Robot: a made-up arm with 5 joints. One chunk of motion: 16 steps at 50 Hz.
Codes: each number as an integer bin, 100 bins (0 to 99) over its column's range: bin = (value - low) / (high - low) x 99, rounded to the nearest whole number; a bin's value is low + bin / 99 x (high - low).
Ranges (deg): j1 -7..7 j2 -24..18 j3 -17..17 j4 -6..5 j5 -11..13
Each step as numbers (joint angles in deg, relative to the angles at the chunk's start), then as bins.
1 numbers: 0.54 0.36 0.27 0.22 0.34
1 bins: 53 57 50 56 47
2 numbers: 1.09 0.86 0.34 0.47 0.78
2 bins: 57 59 50 58 49
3 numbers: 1.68 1.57 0.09 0.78 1.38
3 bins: 61 60 50 61 51
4 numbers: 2.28 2.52 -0.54 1.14 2.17
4 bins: 66 63 48 64 54
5 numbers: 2.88 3.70 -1.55 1.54 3.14
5 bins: 70 65 45 68 58
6 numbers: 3.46 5.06 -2.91 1.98 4.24
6 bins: 74 68 41 72 63
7 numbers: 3.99 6.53 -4.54 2.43 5.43
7 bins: 78 72 36 76 68
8 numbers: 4.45 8.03 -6.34 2.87 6.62
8 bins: 81 75 31 80 73
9 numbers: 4.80 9.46 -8.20 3.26 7.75
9 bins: 83 79 26 83 77
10 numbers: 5.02 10.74 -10.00 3.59 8.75
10 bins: 85 82 20 86 81
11 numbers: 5.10 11.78 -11.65 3.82 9.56
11 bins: 86 84 16 88 85
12 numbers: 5.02 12.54 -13.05 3.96 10.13
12 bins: 85 86 12 90 87
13 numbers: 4.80 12.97 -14.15 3.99 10.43
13 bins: 83 87 8 90 88
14 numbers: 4.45 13.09 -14.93 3.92 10.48
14 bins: 81 87 6 89 89
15 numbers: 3.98 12.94 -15.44 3.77 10.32
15 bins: 78 87 5 88 88
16 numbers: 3.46 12.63 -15.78 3.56 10.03
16 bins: 74 86 4 86 87
